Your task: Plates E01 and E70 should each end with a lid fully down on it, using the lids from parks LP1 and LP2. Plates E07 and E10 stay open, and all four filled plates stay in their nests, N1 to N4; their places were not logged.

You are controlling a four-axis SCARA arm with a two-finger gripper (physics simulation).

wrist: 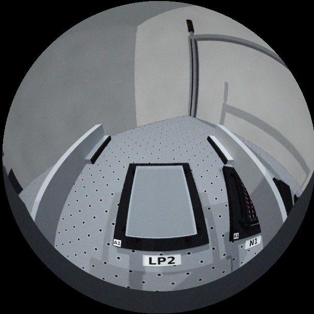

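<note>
My gripper (158, 128) is open and empty, its two fingers standing wide apart above the table. Park LP2 (199, 225), a black frame with a corner tag A1, lies ahead and below, between the finger lines. A pale grey, see-through-looking lid (162, 202) lies flat in it. At the right, nest N1 (237, 212) holds a dark plate (250, 204) with red wells, partly hidden by the right finger. Its plate code cannot be read. LP1, N3 and N4 cannot be made out in the wrist view.
A label reading LP2 (162, 260) lies before the park, and a label reading N1 (253, 242) before the nest. More black fixtures (283, 192) show beyond the right finger. A dark object (15, 182) is at the far left. A post (193, 77) stands at the table's back corner.
</note>
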